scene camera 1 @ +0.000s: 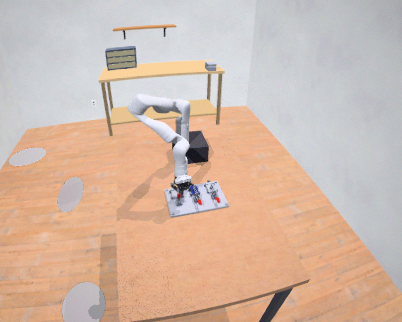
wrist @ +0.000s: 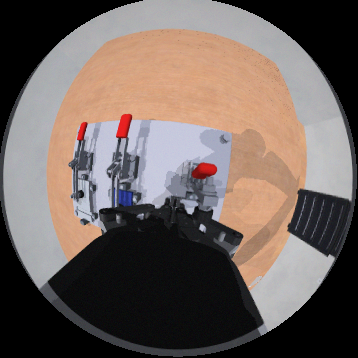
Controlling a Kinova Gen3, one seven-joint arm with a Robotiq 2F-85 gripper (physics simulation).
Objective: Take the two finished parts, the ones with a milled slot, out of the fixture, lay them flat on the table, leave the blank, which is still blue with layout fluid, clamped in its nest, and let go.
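Frame: origin at the arm's base, x ahead, y left, z up, level; millimetres.
Where they show: gripper, fingertip midpoint: (scene camera 1: pixel 181 195) (wrist: pixel 174 204).
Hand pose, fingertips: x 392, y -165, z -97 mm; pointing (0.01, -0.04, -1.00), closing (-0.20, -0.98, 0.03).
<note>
Things, the pixels of their centre, and the offset from my fingertips. "spot": a spot on its surface instead.
- fixture plate at the middle of its body: (wrist: pixel 129 182) (scene camera 1: pixel 195 198) dy +83, dx +31, dz -28 mm
- blank at a spot on its surface: (wrist: pixel 123 197) (scene camera 1: pixel 194 192) spot: dy +79, dx +12, dz +6 mm
- middle clamp at a spot on its surface: (wrist: pixel 118 167) spot: dy +72, dx +58, dz +27 mm
- grey part at the middle of its body: (wrist: pixel 83 199) dy +200, dx -3, dz -9 mm
- clamp's red handle at the middle of its body: (wrist: pixel 199 168) (scene camera 1: pixel 179 198) dy -32, dx +53, dz +30 mm
- bolt head at a spot on its surface: (wrist: pixel 224 138) spot: dy -89, dx +103, dz -14 mm
The fixture plate (scene camera 1: pixel 188 207) (wrist: pixel 167 140) lies on the table with three red-handled clamps. The blank (scene camera 1: pixel 194 190) (wrist: pixel 123 197), blue, sits at the middle clamp (wrist: pixel 120 167), partly hidden by the gripper in the wrist view. One grey part (wrist: pixel 85 201) sits under the clamp at the wrist view's left, the scene view's right. At the other end, the clamp's red handle (scene camera 1: pixel 178 195) (wrist: pixel 204 171) points up toward the wrist camera; I cannot make out the part there. My gripper (scene camera 1: pixel 182 189) (wrist: pixel 174 204) is shut and empty, low over the plate between that end clamp and the blue blank.
The other red handles (scene camera 1: pixel 199 202) (scene camera 1: pixel 217 200) (wrist: pixel 124 126) (wrist: pixel 82 131) extend toward the table's front. A bolt head (wrist: pixel 224 138) stands at a plate corner. The robot's black base (scene camera 1: pixel 198 148) is behind the fixture. A wooden workbench (scene camera 1: pixel 160 69) stands at the back wall.
</note>
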